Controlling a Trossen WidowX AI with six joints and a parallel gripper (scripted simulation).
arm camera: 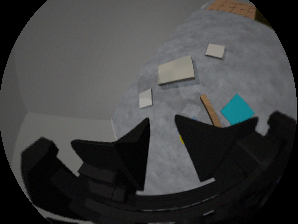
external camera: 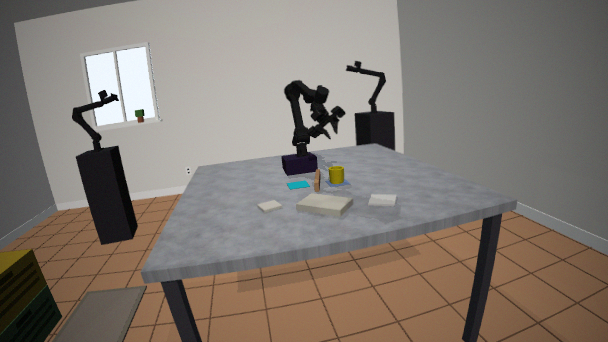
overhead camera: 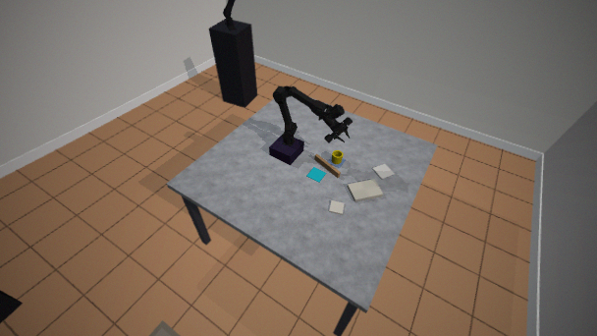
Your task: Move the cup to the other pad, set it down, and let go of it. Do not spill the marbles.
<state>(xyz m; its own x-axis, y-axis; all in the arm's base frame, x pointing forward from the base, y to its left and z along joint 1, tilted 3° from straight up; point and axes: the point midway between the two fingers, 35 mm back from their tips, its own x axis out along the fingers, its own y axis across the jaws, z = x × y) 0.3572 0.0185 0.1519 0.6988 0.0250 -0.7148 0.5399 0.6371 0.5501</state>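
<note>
Right now the yellow cup is 19 cm below my gripper tip, 5 cm behind it and 2 cm to the left of it. From my gripper tip the other things lie so: wooden bar: 22 cm below, 8 cm behind, 6 cm to the right; then blue pad: 24 cm below, 4 cm behind, 3 cm to the left; then cyan pad: 24 cm below, 14 cm to the right, 12 cm behind.
</note>
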